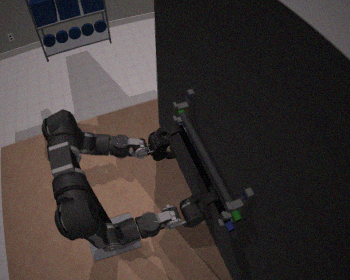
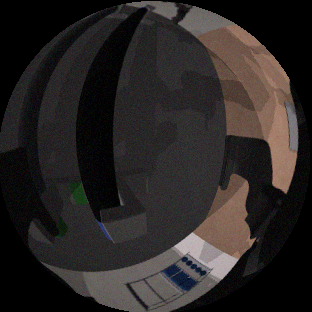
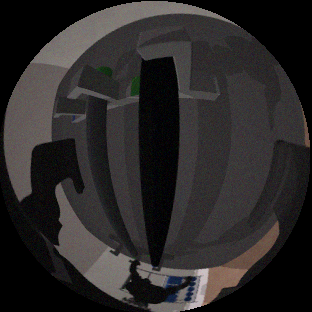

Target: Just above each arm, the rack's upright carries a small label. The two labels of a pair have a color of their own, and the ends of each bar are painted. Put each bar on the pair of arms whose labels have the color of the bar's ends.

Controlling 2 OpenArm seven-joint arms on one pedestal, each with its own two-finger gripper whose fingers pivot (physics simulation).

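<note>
A black bar with blue ends lies on the rack's nearest arms; green labels show beside it. A grey bar with green ends lies on the middle arms, whose label colour I cannot tell. The farthest arm bears no bar and has a blue label. My left gripper is open at the black bar's upper part. My right gripper is open, with the black bar between its spread fingers.
A large dark panel stands behind the rack. A storage shelf with blue bins stands by the far wall. The arms' pedestal base rests on the brown floor mat.
</note>
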